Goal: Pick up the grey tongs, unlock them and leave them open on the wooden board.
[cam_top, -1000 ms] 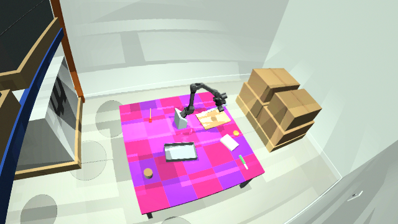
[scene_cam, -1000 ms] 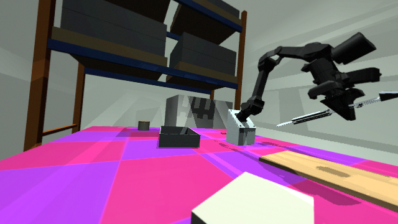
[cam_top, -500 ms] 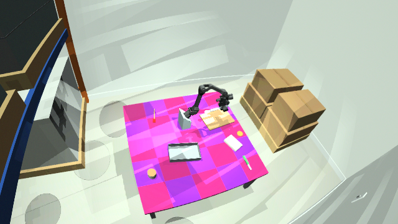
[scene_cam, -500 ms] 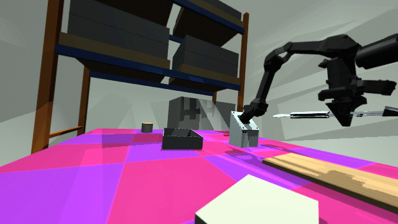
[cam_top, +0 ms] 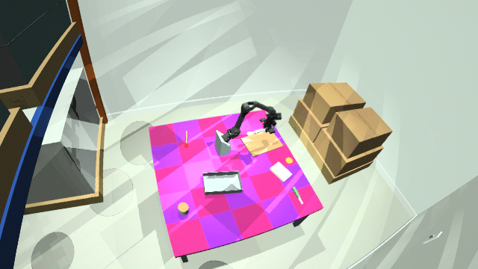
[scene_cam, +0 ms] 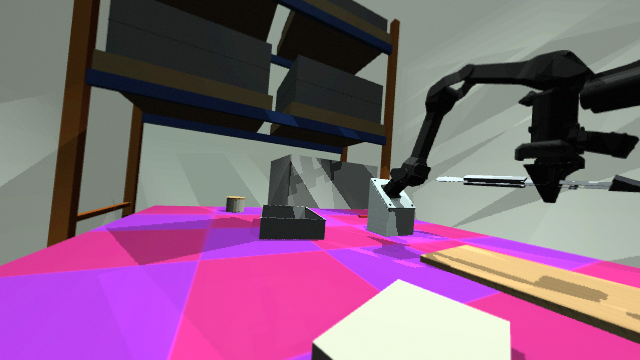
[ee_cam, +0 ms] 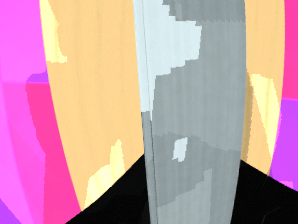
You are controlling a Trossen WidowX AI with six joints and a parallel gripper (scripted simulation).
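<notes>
My gripper tip is now 10 mm to the right of the wooden board and 150 mm above it. Also, from my gripper tip: white block: 370 mm ahead, 30 mm to the right, 140 mm below; then roasting tin: 270 mm ahead, 570 mm to the right, 130 mm below; then yellow disc: 300 mm ahead, 130 mm to the left, 150 mm below.
</notes>
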